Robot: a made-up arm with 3 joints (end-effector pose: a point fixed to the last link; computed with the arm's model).
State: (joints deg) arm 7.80 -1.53 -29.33
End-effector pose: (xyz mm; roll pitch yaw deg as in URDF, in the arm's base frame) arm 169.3 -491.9 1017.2 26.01 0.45 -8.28
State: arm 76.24 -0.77 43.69
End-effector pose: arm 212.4 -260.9 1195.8 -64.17 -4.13 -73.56
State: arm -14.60 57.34 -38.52
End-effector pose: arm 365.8 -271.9 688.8 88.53 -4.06 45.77
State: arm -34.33 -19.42 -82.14
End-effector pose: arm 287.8 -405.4 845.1 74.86 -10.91 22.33
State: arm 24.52 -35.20 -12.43
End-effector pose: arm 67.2 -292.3 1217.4 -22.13 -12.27 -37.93
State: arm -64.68 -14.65 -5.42
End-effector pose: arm 308.3 -356.4 1122.8 5.37 -17.31 53.03
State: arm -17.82 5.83 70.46
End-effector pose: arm 184.6 -165.4 1183.1 -61.64 -1.87 20.18
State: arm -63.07 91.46 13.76
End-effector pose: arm 315.3 38.1 836.4 56.57 -28.86 109.65
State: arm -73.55 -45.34 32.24
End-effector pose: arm 41.3 -309.9 1232.5 -50.60 -29.26 45.33
